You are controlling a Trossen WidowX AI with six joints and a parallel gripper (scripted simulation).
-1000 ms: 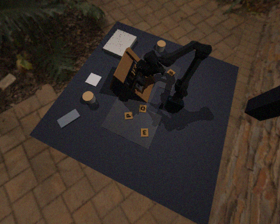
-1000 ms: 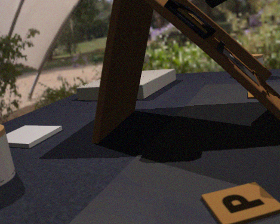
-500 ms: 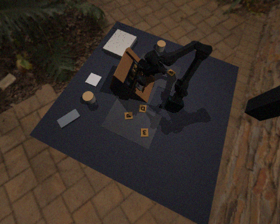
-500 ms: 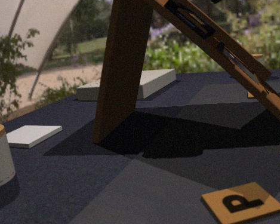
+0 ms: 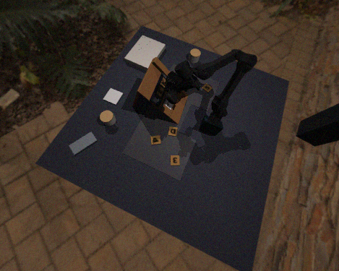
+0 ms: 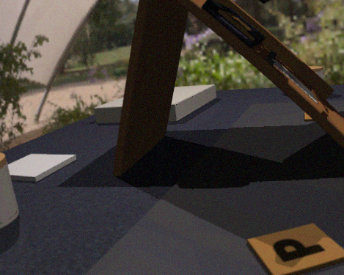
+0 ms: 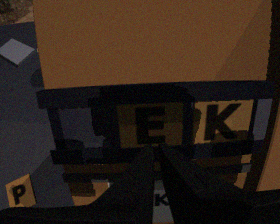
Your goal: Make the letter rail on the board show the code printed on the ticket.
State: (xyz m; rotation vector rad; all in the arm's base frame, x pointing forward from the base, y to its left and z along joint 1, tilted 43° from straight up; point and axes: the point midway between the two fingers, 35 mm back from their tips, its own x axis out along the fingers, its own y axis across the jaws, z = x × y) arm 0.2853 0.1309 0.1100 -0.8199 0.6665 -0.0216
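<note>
Now: gripper tip 80 mm past the letter tile, 230 mm to the right of it and 200 mm above it. From my gripper tip the other things lie so: white block (370 mm ahead, 310 mm to the right, 190 mm below); white card (340 mm ahead, 130 mm to the left, 200 mm below); white ticket (30 mm behind, 100 mm below).
</note>
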